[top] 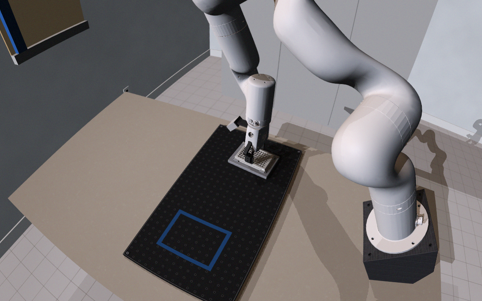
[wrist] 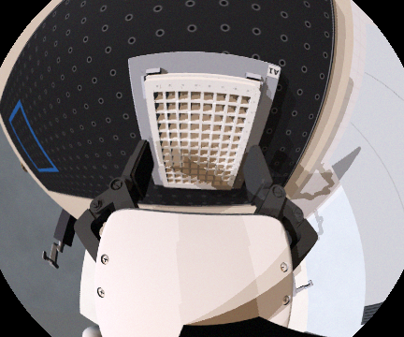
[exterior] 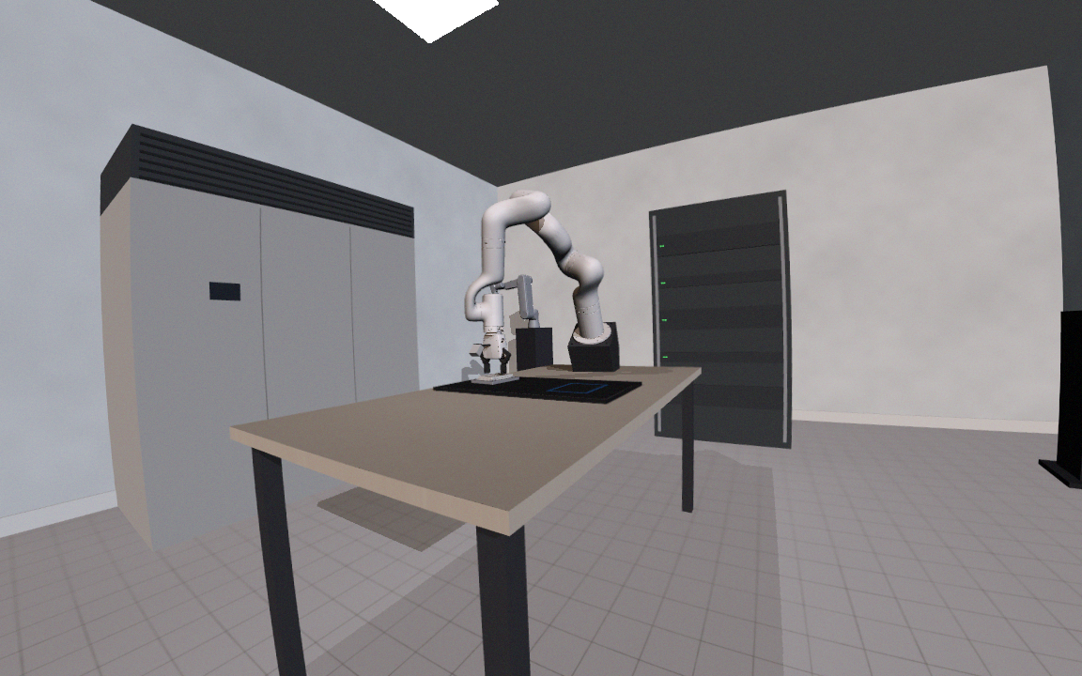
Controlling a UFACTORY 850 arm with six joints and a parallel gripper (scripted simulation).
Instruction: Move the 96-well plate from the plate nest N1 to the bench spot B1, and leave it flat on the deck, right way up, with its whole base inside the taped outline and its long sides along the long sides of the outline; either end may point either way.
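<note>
The white 96-well plate lies 20 mm below my hand. The rest, counted from my hand: grey plate nest N1: 40 mm below.
</note>
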